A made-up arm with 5 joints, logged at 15 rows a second.
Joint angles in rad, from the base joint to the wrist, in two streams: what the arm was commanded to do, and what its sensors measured. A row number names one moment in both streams.
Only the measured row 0 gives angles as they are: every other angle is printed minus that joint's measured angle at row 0.
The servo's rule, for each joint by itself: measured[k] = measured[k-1] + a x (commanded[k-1-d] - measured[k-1]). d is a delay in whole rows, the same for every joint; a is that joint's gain. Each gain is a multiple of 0.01, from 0.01 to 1. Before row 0 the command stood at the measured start. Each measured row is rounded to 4 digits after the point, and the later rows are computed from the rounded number. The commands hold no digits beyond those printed.
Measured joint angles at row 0:
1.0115, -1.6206, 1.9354, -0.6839, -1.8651
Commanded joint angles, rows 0 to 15:
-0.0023, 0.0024, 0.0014, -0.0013, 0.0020
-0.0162, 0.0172, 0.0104, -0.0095, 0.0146
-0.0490, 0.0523, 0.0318, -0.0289, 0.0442
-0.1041, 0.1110, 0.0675, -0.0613, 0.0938
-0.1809, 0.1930, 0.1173, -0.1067, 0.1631
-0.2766, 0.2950, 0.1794, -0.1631, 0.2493
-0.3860, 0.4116, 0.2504, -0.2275, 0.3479
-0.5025, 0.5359, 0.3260, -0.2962, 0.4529
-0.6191, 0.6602, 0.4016, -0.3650, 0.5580
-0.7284, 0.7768, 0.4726, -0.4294, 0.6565
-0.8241, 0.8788, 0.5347, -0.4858, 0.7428
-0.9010, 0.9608, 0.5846, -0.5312, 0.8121
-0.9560, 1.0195, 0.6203, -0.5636, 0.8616
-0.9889, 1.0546, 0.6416, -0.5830, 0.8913
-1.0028, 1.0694, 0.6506, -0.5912, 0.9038
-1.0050, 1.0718, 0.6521, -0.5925, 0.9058
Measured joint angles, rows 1 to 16:
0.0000, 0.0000, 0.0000, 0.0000, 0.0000
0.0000, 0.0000, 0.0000, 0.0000, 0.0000
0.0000, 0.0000, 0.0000, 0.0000, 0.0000
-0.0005, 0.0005, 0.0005, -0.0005, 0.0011
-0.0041, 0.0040, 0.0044, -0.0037, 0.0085
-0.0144, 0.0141, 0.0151, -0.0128, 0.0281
-0.0350, 0.0344, 0.0355, -0.0303, 0.0642
-0.0686, 0.0677, 0.0674, -0.0578, 0.1186
-0.1164, 0.1154, 0.1111, -0.0957, 0.1905
-0.1784, 0.1776, 0.1654, -0.1431, 0.2771
-0.2529, 0.2528, 0.2280, -0.1982, 0.3738
-0.3371, 0.3384, 0.2957, -0.2582, 0.4751
-0.4271, 0.4305, 0.3647, -0.3198, 0.5749
-0.5184, 0.5246, 0.4310, -0.3796, 0.6672
-0.6064, 0.6162, 0.4909, -0.4342, 0.7469
-0.6868, 0.7009, 0.5414, -0.4808, 0.8100
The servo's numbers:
d 3
a 0.23 0.21 0.39 0.36 0.55

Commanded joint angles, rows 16 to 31:
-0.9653, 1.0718, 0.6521, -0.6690, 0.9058
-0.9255, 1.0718, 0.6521, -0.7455, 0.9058
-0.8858, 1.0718, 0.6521, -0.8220, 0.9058
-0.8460, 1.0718, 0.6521, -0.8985, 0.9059
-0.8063, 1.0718, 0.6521, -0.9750, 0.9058
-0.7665, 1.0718, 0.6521, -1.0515, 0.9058
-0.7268, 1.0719, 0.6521, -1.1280, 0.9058
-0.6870, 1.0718, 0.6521, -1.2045, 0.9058
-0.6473, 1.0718, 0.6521, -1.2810, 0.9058
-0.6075, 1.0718, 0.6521, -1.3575, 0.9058
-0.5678, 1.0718, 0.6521, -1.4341, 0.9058
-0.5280, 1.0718, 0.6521, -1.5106, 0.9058
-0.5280, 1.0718, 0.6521, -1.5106, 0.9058
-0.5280, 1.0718, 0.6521, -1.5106, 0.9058
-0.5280, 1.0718, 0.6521, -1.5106, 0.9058
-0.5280, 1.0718, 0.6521, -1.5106, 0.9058
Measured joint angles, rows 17 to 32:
-0.7563, 0.7752, 0.5805, -0.5176, 0.8547
-0.8130, 0.8370, 0.6078, -0.5441, 0.8817
-0.8572, 0.8863, 0.6251, -0.5615, 0.8950
-0.8821, 0.9253, 0.6356, -0.6002, 0.9009
-0.8921, 0.9561, 0.6420, -0.6525, 0.9036
-0.8907, 0.9804, 0.6459, -0.7135, 0.9048
-0.8804, 0.9996, 0.6483, -0.7801, 0.9054
-0.8634, 1.0148, 0.6498, -0.8503, 0.9056
-0.8411, 1.0268, 0.6507, -0.9227, 0.9057
-0.8148, 1.0363, 0.6512, -0.9966, 0.9058
-0.7854, 1.0438, 0.6516, -1.0714, 0.9058
-0.7536, 1.0497, 0.6518, -1.1469, 0.9058
-0.7200, 1.0543, 0.6519, -1.2227, 0.9058
-0.6850, 1.0580, 0.6520, -1.2988, 0.9058
-0.6489, 1.0609, 0.6520, -1.3750, 0.9058
-0.6211, 1.0632, 0.6520, -1.4238, 0.9058

